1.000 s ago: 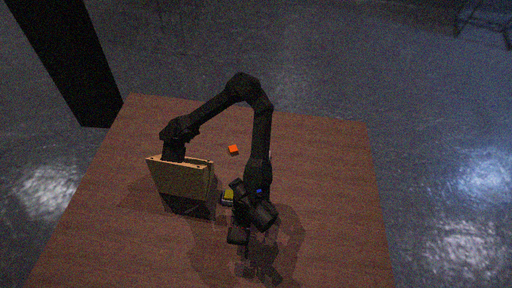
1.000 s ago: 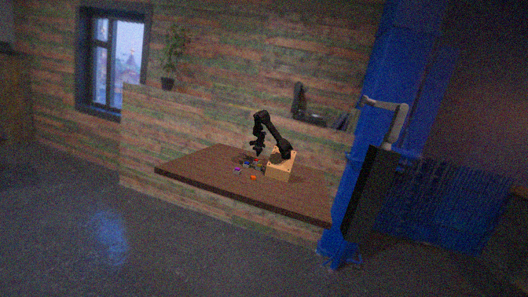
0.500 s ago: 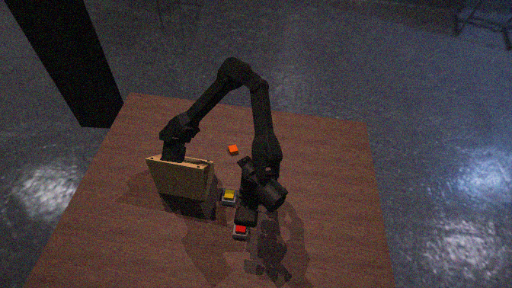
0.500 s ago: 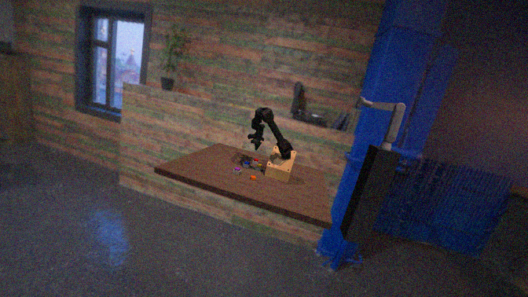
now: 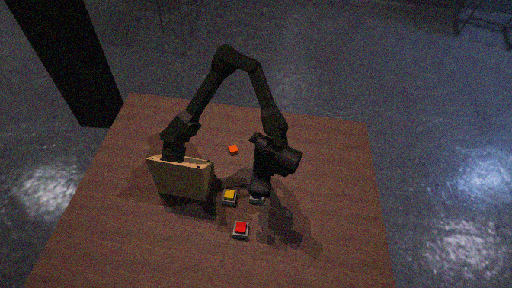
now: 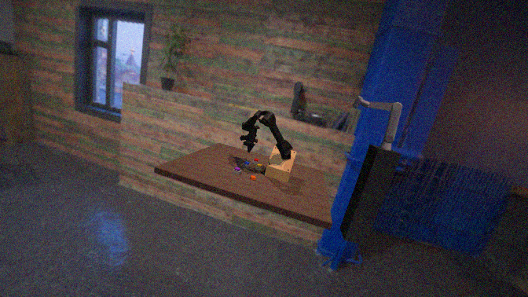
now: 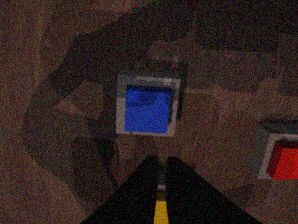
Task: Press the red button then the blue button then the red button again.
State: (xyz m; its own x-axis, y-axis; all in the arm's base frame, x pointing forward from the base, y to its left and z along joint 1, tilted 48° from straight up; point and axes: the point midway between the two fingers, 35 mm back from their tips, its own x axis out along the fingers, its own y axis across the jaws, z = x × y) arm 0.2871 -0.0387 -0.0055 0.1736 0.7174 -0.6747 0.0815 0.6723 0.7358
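The blue button lies 1 cm to the left of my gripper tip and 9 cm below it. Also, from my gripper tip: red button: 6 cm behind, 13 cm to the right, 9 cm below; purple button: 2 cm ahead, 18 cm to the left, 9 cm below; yellow button: 10 cm behind, 1 cm to the right, 9 cm below.
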